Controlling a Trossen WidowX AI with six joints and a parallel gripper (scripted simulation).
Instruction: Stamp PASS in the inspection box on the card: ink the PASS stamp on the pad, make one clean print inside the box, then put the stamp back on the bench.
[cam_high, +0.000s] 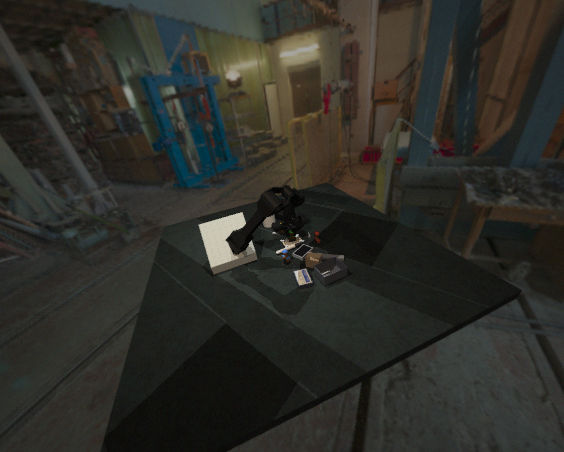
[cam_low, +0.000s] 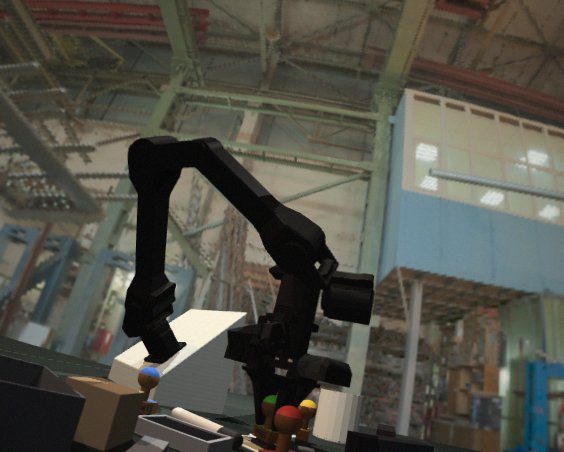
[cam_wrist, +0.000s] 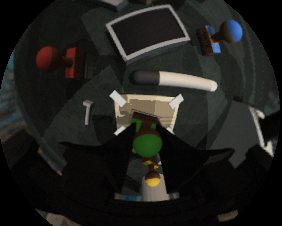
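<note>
Now: the cream card 3 cm below my gripper tip. The rest, counted from my gripper tip: black-and-white pen: 3 cm behind, 6 cm to the right, 1 cm below; yellow-topped stamp: 1 cm behind, 10 cm to the left; green-knobbed stamp: right at my gripper tip.
</note>
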